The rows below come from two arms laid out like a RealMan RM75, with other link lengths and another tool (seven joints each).
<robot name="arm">
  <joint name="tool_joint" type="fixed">
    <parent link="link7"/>
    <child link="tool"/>
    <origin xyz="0.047 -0.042 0.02" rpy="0 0.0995 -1.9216"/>
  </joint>
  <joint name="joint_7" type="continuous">
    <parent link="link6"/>
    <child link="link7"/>
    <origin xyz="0 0 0.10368" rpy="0 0 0"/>
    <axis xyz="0 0 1"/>
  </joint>
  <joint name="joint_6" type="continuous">
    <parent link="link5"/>
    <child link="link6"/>
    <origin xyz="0 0 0" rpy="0 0 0"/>
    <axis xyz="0 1 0"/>
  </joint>
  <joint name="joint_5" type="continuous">
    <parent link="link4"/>
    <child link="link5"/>
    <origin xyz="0 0 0.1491" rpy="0 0 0"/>
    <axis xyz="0 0 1"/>
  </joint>
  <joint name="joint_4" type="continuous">
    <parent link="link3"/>
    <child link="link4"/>
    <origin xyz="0 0 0" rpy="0 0 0"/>
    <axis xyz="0 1 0"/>
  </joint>
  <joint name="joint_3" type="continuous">
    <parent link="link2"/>
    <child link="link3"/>
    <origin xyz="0 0 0.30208" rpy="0 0 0"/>
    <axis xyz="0 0 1"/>
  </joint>
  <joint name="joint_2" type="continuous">
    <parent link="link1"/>
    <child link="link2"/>
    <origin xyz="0 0 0" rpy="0 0 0"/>
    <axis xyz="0 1 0"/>
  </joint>
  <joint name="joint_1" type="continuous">
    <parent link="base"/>
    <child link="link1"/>
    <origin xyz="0 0 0.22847" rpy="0 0 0"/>
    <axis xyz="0 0 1"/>
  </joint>
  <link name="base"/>
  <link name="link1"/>
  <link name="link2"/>
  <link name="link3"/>
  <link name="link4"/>
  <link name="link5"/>
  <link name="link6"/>
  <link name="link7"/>
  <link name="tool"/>
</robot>
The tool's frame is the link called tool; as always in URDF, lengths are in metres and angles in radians. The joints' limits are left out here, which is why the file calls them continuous.
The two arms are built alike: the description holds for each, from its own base.
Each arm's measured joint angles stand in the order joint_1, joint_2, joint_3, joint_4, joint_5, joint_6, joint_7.
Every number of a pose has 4 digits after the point.
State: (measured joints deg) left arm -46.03 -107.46 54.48 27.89 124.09 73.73 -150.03; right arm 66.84 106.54 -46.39 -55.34 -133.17 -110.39 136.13
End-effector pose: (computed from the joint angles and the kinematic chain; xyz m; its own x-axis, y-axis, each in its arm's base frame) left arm -0.2930 0.4313 0.0342 -0.9698 -0.2373 0.0568 -0.2121 0.9350 0.2842; right arm 0.1376 0.4164 0.0776 0.1661 0.9754 0.1446 0.9855 -0.1695 0.0109
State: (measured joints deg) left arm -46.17 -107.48 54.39 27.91 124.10 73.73 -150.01; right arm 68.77 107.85 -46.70 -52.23 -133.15 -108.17 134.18
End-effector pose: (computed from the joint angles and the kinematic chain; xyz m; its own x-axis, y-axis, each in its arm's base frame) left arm -0.2919 0.4320 0.0342 -0.9705 -0.2348 0.0556 -0.2100 0.9353 0.2849; right arm 0.1259 0.4205 0.0614 0.1366 0.9837 0.1172 0.9905 -0.1373 -0.0023
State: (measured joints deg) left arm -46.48 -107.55 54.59 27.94 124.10 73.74 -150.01; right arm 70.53 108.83 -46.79 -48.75 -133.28 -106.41 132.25
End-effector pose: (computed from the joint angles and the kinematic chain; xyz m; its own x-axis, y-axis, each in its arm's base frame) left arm -0.2893 0.4333 0.0334 -0.9720 -0.2279 0.0579 -0.2031 0.9376 0.2824; right arm 0.1169 0.4227 0.0473 0.1161 0.9895 0.0860 0.9932 -0.1156 -0.0105
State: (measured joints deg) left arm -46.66 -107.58 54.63 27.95 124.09 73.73 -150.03; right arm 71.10 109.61 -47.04 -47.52 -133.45 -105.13 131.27
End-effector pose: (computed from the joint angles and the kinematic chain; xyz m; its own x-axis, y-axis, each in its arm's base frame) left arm -0.2878 0.4342 0.0331 -0.9727 -0.2249 0.0580 -0.2001 0.9383 0.2819; right arm 0.1136 0.4235 0.0390 0.1040 0.9915 0.0784 0.9946 -0.1033 -0.0137
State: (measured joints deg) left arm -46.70 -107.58 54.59 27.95 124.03 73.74 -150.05; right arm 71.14 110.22 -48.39 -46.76 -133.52 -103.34 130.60
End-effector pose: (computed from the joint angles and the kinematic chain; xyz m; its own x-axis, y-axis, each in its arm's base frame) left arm -0.2874 0.4344 0.0331 -0.9728 -0.2248 0.0562 -0.2004 0.9382 0.2822; right arm 0.1137 0.4246 0.0322 0.0928 0.9922 0.0832 0.9957 -0.0928 -0.0036
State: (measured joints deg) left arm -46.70 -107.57 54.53 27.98 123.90 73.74 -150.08; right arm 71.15 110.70 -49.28 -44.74 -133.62 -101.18 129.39
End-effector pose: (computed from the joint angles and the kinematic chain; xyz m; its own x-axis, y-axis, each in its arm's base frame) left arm -0.2872 0.4346 0.0334 -0.9728 -0.2253 0.0531 -0.2016 0.9375 0.2835; right arm 0.1162 0.4256 0.0243 0.0912 0.9924 0.0830 0.9958 -0.0916 0.0006
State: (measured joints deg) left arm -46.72 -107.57 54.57 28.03 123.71 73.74 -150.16; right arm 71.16 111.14 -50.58 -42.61 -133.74 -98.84 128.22
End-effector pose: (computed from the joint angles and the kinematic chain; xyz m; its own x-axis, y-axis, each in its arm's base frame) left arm -0.2867 0.4349 0.0334 -0.9730 -0.2255 0.0501 -0.2025 0.9372 0.2841; right arm 0.1195 0.4265 0.0164 0.0884 0.9925 0.0841 0.9959 -0.0898 0.0122
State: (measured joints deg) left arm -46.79 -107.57 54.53 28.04 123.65 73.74 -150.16; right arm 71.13 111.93 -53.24 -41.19 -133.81 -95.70 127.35
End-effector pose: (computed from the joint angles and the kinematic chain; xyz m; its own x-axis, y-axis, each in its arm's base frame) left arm -0.2860 0.4353 0.0335 -0.9733 -0.2244 0.0485 -0.2019 0.9371 0.2846; right arm 0.1218 0.4279 0.0068 0.0715 0.9928 0.0957 0.9964 -0.0755 0.0383
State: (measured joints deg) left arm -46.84 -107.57 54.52 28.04 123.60 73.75 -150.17; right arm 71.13 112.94 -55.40 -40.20 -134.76 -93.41 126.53
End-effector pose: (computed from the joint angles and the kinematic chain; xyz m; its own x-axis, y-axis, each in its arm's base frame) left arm -0.2855 0.4356 0.0335 -0.9735 -0.2238 0.0474 -0.2016 0.9372 0.2847; right arm 0.1247 0.4277 -0.0023 0.0513 0.9936 0.1006 0.9955 -0.0589 0.0741
